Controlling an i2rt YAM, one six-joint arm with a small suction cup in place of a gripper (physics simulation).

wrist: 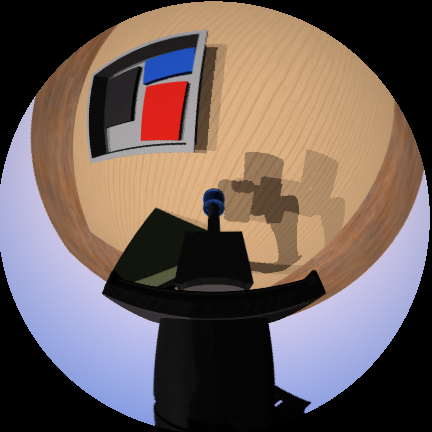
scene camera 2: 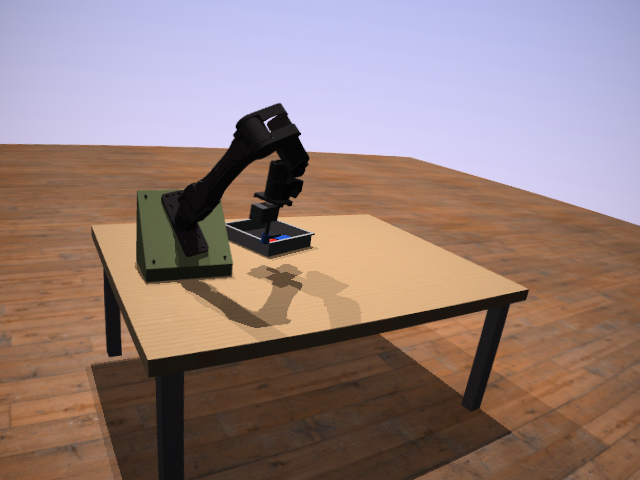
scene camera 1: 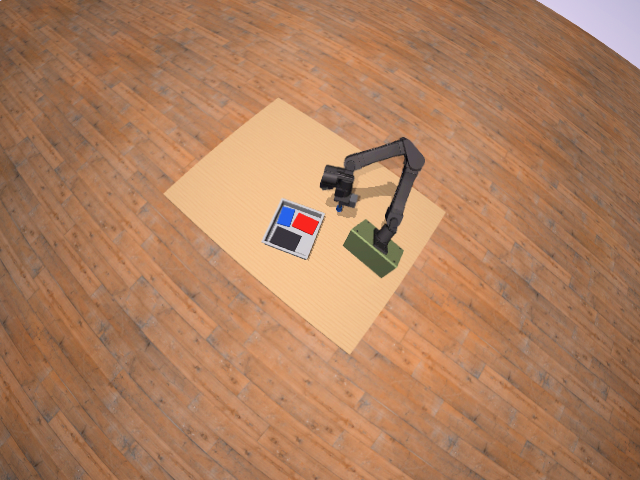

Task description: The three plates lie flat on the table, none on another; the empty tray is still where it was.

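Pixels of known places: hand, its tool point: (wrist: 213, 197) (scene camera 2: 264, 242) (scene camera 1: 338, 209); arm's base, origin of its link: (scene camera 2: 184, 223) (scene camera 1: 379, 241).
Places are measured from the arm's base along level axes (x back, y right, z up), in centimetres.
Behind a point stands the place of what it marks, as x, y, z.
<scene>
A grey tray (scene camera 1: 311, 248) {-25.2, -16.9, -8.3} (scene camera 2: 290, 245) {-39.4, -0.9, -11.2} (wrist: 199, 100) {-37.0, -0.4, -12.9} stands on the table (scene camera 1: 232, 170) {-84.5, -0.8, -13.4} (scene camera 2: 413, 279) {-62.4, 34.8, -13.4} (wrist: 300, 75) {-50.7, 14.2, -13.4}. Three flat plates lie side by side in it: a blue plate (scene camera 1: 285, 216) {-44.7, -8.4, -12.0} (wrist: 170, 65) {-43.8, -7.2, -12.0}, a red plate (scene camera 1: 305, 223) {-34.5, -6.2, -12.0} (wrist: 164, 111) {-34.2, -5.4, -12.0} and a black plate (scene camera 1: 285, 238) {-38.4, -18.0, -12.1} (wrist: 121, 97) {-37.9, -16.7, -12.1}. In the scene camera 2 view the tray wall and the suction cup partly hide the plates. My suction gripper (scene camera 1: 339, 208) (scene camera 2: 265, 238) (wrist: 213, 196) has a blue cup that carries nothing. It hangs above the table beside the tray, on the red plate's side, apart from all three plates.
The green wedge-shaped base (scene camera 1: 369, 250) {-2.3, -7.9, 3.6} (scene camera 2: 155, 237) {9.0, 1.3, -2.9} (wrist: 150, 250) {-12.7, -1.6, -2.3} bears the arm near one table edge. The arm's shadow falls on the table beside the cup. A wooden floor (scene camera 1: 103, 361) (scene camera 2: 51, 413) surrounds the table.
</scene>
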